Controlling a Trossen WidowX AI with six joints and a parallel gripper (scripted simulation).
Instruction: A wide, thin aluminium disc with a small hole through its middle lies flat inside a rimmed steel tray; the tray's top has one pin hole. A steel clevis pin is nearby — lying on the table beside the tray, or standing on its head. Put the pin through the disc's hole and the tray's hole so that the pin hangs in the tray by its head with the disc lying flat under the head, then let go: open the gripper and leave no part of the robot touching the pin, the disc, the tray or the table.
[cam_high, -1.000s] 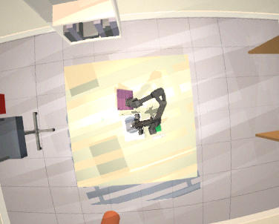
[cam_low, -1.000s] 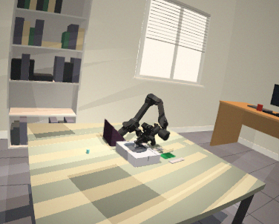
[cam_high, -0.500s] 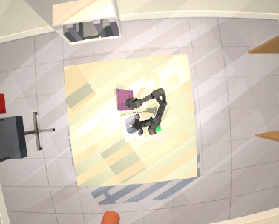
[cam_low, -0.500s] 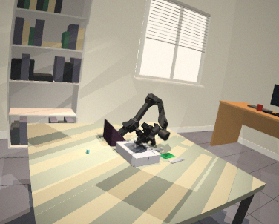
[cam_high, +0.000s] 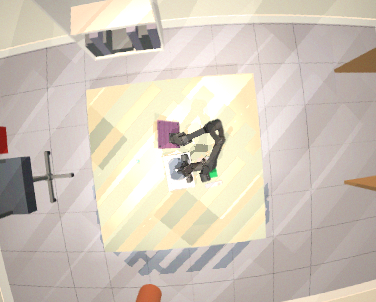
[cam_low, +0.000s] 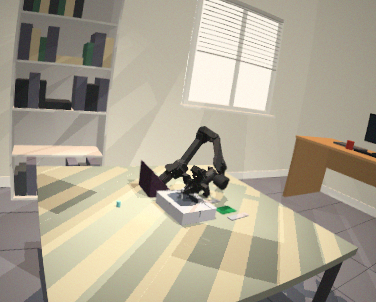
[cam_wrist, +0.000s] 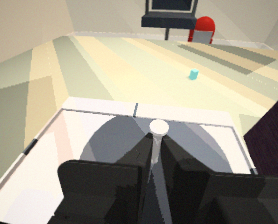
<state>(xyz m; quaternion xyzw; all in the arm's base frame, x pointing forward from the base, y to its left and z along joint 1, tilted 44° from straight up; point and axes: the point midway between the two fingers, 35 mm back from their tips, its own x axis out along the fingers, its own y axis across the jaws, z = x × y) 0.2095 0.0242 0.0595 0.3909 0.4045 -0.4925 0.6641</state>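
The steel clevis pin lies 10 mm to the left of my gripper tip and 10 mm below it. The rest, counted from my gripper tip: green flat square (240 mm to the left, 90 mm below, 30 mm ahead); rimmed tray (50 mm below, 20 mm to the left, 20 mm ahead); grey aluminium disc (30 mm below, 10 mm to the left).
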